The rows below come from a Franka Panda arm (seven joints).
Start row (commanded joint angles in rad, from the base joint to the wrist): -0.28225, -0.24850, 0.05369, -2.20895, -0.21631, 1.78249, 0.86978
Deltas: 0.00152, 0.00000, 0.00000, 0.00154, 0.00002, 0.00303, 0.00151; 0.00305, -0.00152, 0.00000, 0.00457, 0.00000, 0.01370, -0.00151; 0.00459, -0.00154, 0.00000, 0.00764, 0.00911, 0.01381, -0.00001; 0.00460, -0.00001, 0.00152, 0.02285, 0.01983, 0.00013, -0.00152; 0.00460, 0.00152, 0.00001, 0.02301, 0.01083, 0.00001, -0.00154; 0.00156, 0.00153, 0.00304, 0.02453, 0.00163, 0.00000, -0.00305; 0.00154, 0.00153, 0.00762, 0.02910, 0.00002, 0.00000, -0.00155; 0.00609, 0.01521, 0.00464, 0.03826, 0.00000, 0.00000, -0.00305; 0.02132, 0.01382, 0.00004, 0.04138, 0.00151, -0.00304, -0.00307; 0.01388, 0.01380, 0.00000, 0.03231, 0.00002, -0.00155, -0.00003
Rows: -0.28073, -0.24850, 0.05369, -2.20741, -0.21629, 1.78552, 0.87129; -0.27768, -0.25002, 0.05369, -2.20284, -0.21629, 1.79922, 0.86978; -0.27309, -0.25156, 0.05369, -2.19520, -0.20718, 1.81303, 0.86977; -0.26849, -0.25157, 0.05521, -2.17235, -0.18735, 1.81316, 0.86825; -0.26389, -0.25005, 0.05522, -2.14934, -0.17652, 1.81317, 0.86671; -0.26233, -0.24852, 0.05826, -2.12481, -0.17489, 1.81317, 0.86366; -0.26079, -0.24699, 0.06588, -2.09571, -0.17487, 1.81317, 0.86211; -0.25470, -0.23178, 0.07052, -2.05745, -0.17487, 1.81317, 0.85906; -0.23338, -0.21796, 0.07056, -2.01607, -0.17336, 1.81013, 0.85599; -0.21950, -0.20416, 0.07056, -1.98376, -0.17334, 1.80858, 0.85596
